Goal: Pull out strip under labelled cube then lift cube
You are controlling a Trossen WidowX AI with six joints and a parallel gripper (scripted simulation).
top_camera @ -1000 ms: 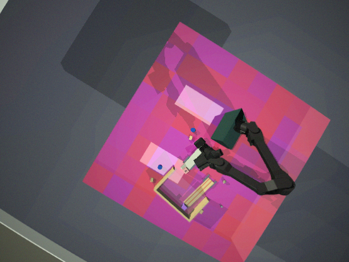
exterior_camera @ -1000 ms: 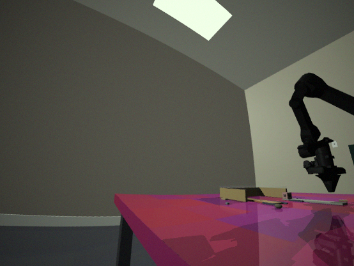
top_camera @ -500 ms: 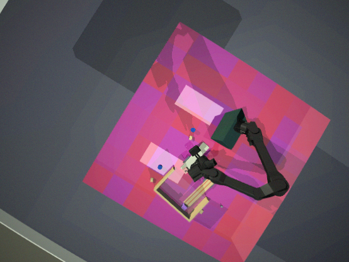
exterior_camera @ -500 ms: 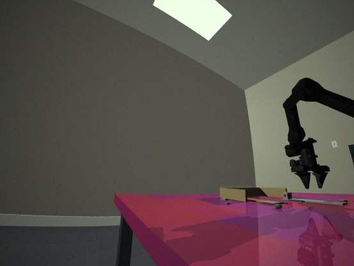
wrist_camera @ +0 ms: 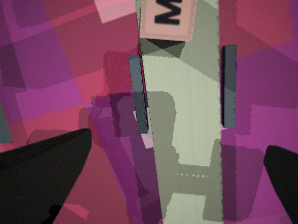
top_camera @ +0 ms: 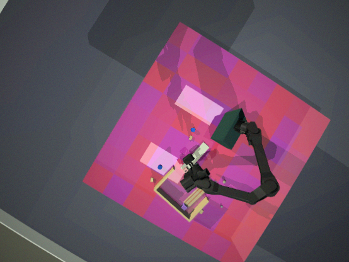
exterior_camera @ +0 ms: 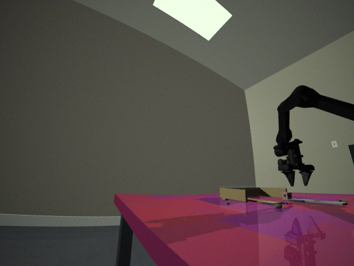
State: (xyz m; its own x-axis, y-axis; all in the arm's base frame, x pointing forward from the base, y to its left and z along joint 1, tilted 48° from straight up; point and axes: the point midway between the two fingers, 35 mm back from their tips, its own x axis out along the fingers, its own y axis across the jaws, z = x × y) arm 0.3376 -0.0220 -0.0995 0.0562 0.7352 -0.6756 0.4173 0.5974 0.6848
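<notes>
The labelled cube is 60 mm ahead of my gripper tip, 50 mm below it and 20 mm to the right of it. From my gripper tip the other things lie so: grey-green strip 60 mm below, 40 mm behind.
</notes>
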